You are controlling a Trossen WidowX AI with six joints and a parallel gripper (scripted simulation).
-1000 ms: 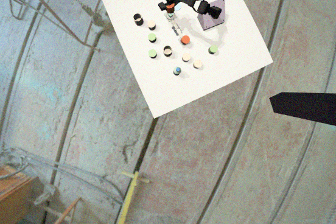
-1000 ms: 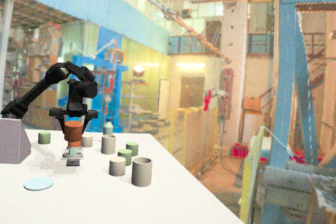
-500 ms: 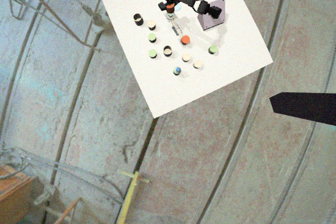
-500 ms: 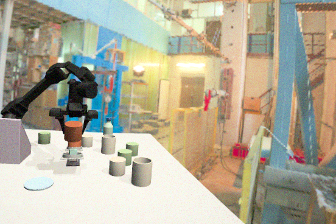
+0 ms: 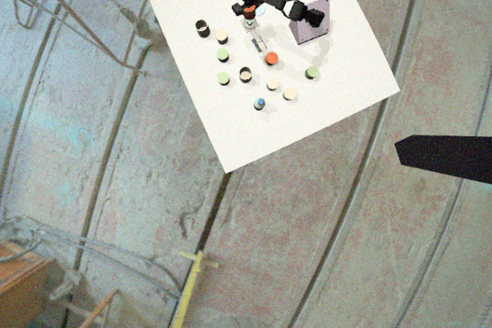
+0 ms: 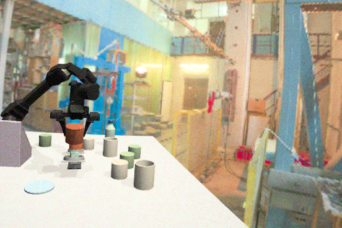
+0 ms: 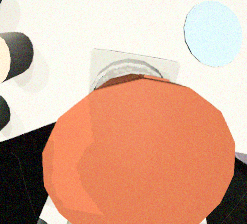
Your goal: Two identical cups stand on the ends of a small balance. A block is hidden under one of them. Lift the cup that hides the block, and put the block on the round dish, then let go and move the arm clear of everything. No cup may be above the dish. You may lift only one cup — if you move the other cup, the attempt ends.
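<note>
Right now my gripper tip is 20 mm to the left of the orange cup and 10 mm below it. Also, from my gripper tip: pale blue round dish 100 mm behind, 100 mm to the right, 170 mm below; blue-topped cylinder 130 mm ahead, 500 mm to the left, 60 mm below; teal block 10 mm to the left, 80 mm below.
</note>
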